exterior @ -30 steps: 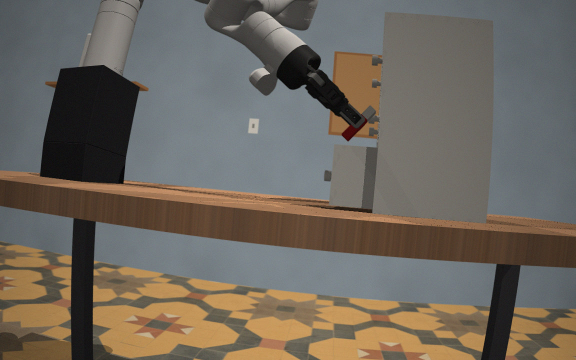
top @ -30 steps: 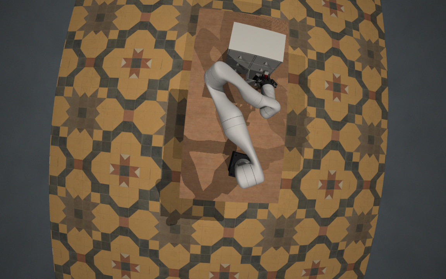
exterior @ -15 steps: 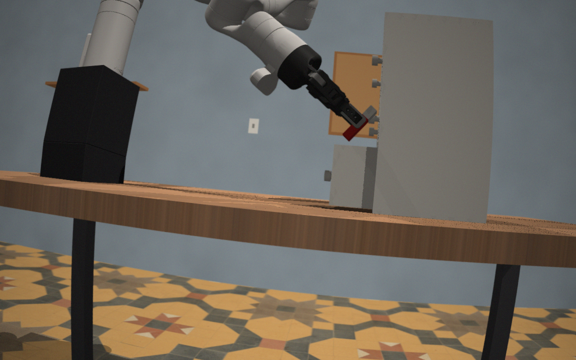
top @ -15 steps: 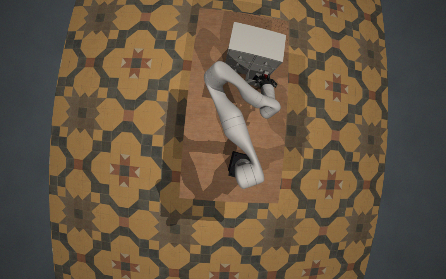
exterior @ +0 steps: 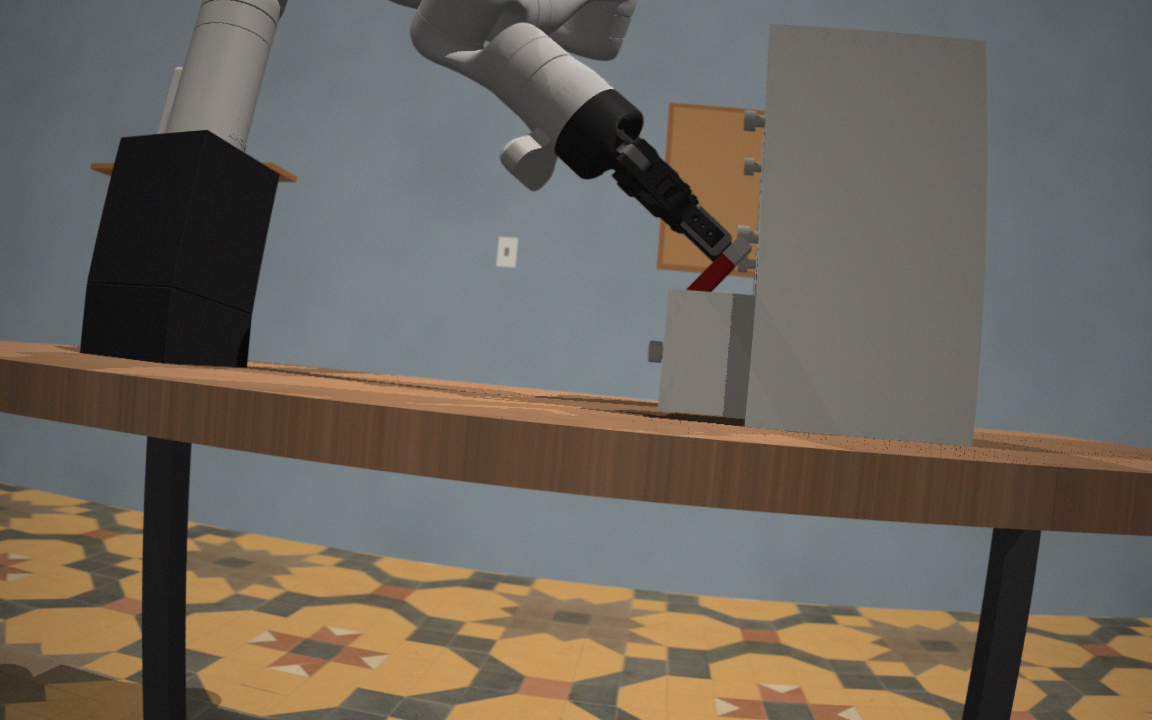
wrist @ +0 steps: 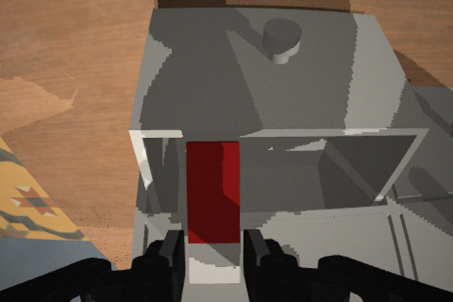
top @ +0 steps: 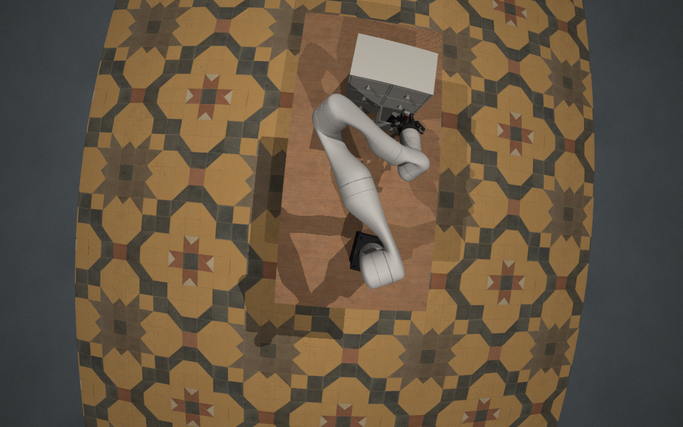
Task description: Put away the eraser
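Now: hand 2 cm above the white eraser and 1 cm short of it. The rest, counted from my hand: dark block 13 cm below, 4 cm ahead, 2 cm to the left.
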